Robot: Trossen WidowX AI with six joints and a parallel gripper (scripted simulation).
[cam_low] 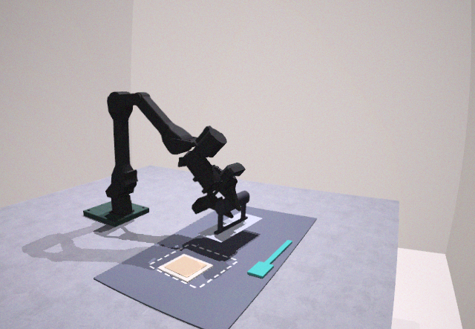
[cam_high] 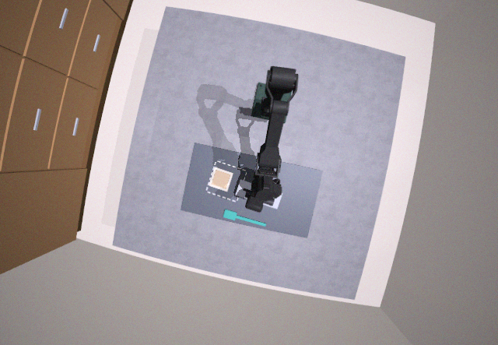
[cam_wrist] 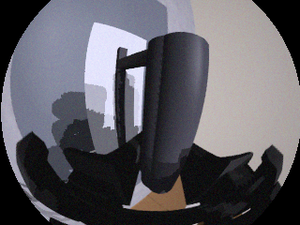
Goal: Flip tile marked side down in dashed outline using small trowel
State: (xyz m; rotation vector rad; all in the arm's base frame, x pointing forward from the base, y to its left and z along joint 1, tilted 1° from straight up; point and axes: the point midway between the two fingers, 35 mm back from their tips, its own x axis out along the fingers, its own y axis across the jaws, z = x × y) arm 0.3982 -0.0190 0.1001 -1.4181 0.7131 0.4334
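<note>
My gripper tip is now 110 mm short of the teal trowel, 90 mm above it and 50 mm to the left of it. Round my gripper tip: grey mat: 110 mm below, 20 mm behind, 10 mm to the right; tile: 160 mm to the right, 90 mm below, 60 mm behind.
</note>
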